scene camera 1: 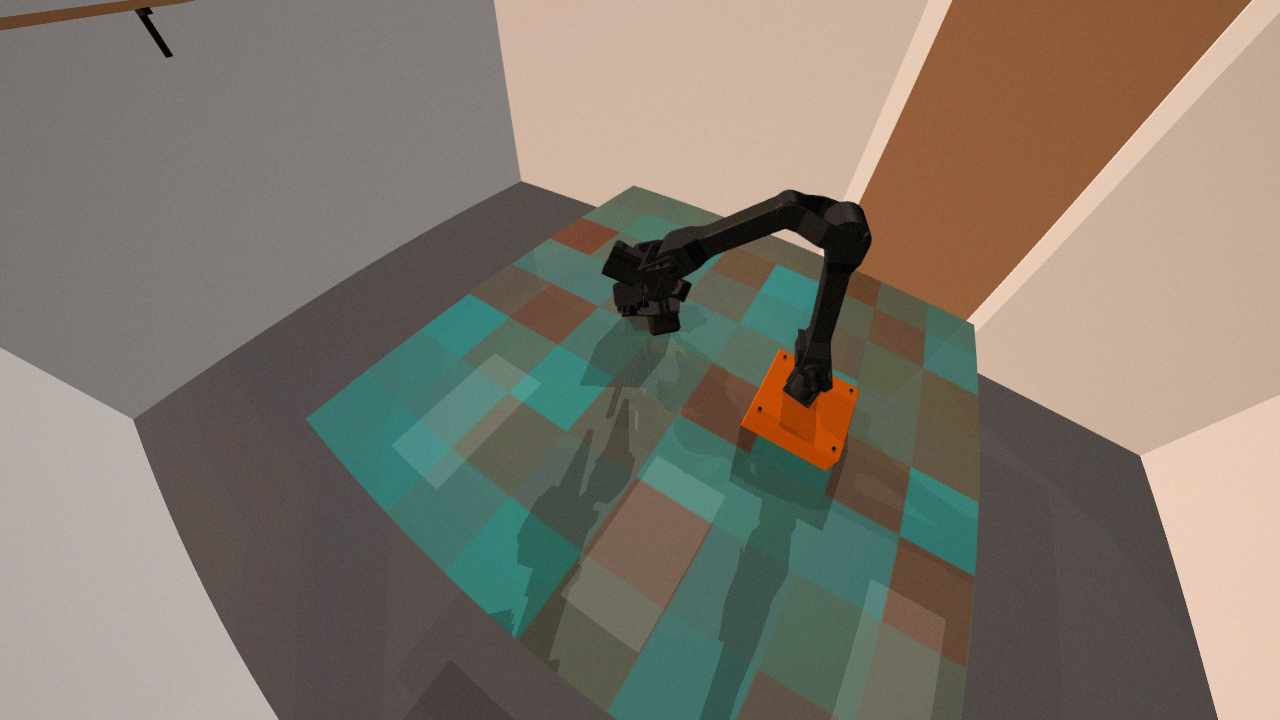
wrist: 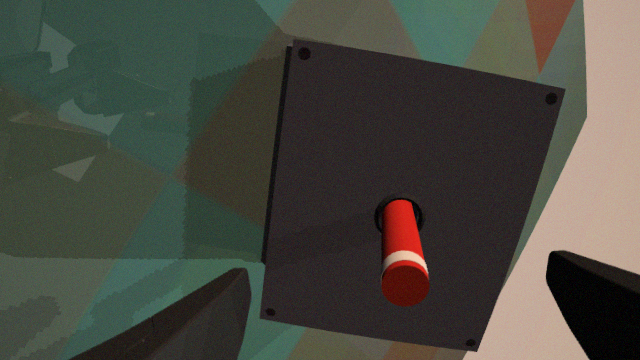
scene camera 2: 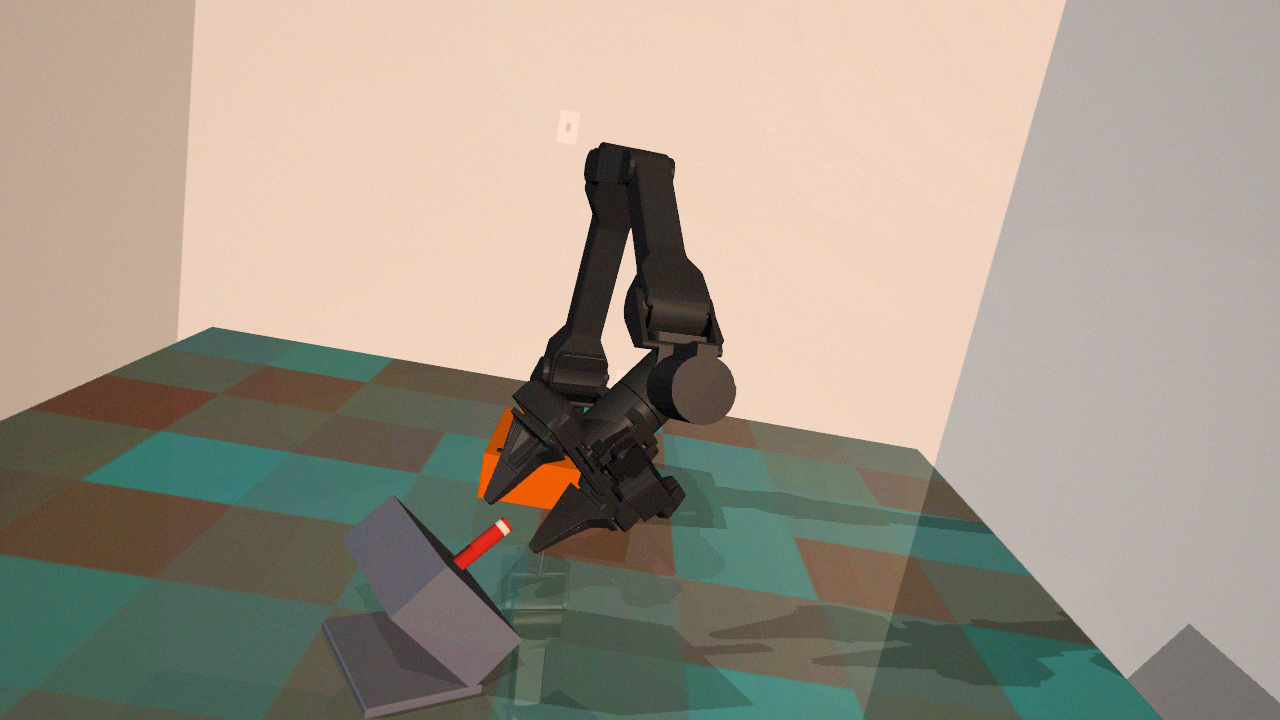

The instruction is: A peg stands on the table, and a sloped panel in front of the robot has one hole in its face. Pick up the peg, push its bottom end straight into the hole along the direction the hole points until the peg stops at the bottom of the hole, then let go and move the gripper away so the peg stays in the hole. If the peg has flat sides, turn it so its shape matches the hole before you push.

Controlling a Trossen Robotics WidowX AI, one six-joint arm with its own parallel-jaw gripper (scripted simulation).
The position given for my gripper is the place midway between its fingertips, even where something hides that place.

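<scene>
Gripper state: my gripper (scene camera 2: 510,526) is open and holds nothing; it is visible also in scene camera 1 (scene camera 1: 653,291) and in the wrist view (wrist: 398,275). A red round peg (scene camera 2: 501,528) is visible, likewise in the wrist view (wrist: 404,279). A grey sloped panel (wrist: 358,125) is present too.
</scene>
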